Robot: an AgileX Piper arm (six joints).
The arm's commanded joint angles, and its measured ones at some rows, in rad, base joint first. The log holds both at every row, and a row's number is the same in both.
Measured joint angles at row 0:
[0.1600, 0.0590, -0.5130, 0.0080, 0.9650, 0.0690]
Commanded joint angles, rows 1 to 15:
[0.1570, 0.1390, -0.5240, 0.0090, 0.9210, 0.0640]
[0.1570, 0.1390, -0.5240, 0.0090, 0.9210, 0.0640]
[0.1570, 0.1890, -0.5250, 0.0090, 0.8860, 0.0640]
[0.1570, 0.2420, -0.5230, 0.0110, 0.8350, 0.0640]
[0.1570, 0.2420, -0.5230, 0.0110, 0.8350, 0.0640]
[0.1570, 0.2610, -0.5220, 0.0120, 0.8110, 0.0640]
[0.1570, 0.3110, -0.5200, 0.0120, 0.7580, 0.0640]
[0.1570, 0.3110, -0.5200, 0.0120, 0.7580, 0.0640]
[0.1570, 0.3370, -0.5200, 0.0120, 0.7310, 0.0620]
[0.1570, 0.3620, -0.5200, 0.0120, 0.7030, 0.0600]
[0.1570, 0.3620, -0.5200, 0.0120, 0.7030, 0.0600]
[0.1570, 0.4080, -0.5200, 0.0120, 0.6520, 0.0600]
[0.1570, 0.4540, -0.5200, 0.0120, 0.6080, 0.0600]
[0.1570, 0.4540, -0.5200, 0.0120, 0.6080, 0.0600]
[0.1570, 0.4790, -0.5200, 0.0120, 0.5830, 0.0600]
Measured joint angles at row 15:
[0.1600, 0.4260, -0.5170, 0.0090, 0.6600, 0.0680]
